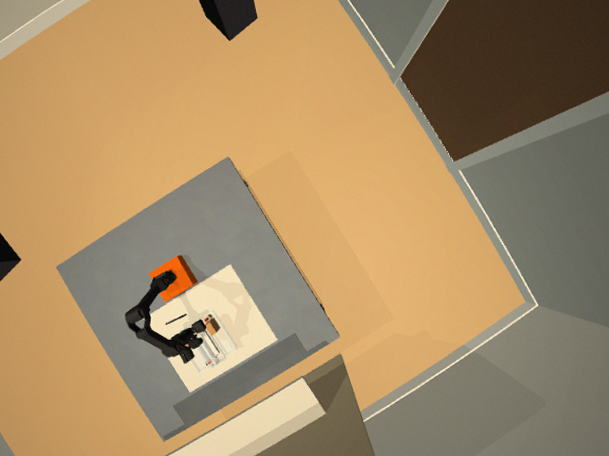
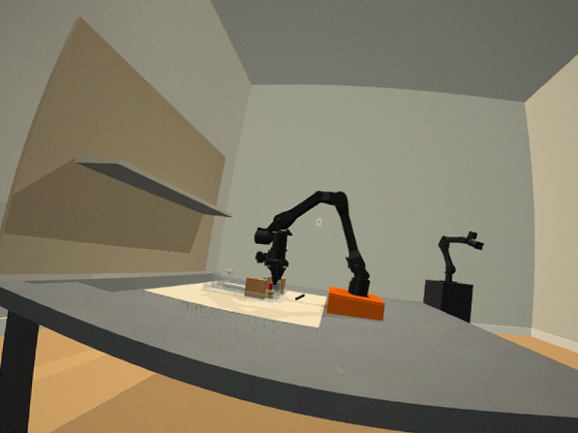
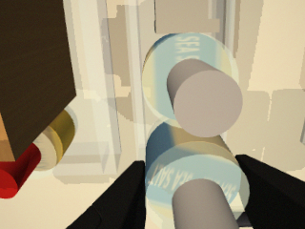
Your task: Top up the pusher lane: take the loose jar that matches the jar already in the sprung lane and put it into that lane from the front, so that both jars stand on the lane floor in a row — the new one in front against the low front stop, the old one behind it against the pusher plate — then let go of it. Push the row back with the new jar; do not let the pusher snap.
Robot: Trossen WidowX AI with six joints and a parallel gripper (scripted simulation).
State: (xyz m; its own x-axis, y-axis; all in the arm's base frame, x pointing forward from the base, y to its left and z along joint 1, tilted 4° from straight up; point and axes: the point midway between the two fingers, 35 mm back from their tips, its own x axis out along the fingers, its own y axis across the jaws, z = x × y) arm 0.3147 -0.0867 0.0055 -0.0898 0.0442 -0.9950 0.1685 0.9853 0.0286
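Right now my gripper tip is 11 cm past the thin black strip, 9 cm to the left of it and 5 cm above it. From my gripper tip the other things lie so: grey shelf (51 cm ahead, 31 cm above, 6 cm to the right).
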